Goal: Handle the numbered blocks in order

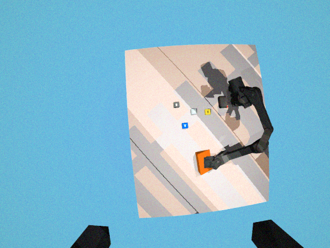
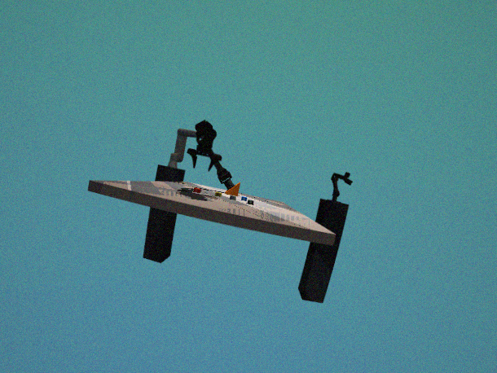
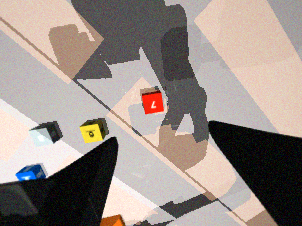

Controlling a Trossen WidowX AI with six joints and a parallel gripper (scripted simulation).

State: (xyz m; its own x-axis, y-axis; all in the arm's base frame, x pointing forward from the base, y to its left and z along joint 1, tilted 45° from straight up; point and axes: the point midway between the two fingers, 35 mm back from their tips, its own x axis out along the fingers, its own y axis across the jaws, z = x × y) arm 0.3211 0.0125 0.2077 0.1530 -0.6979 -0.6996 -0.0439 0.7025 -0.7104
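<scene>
Right now the dark block is 1 cm ahead of my gripper tip, 30 cm to the left of it and 11 cm below it. Also, from my gripper tip: yellow block 4 cm behind, 11 cm to the left, 11 cm below; then blue block 12 cm behind, 26 cm to the left, 11 cm below; then red block 11 cm below.
</scene>
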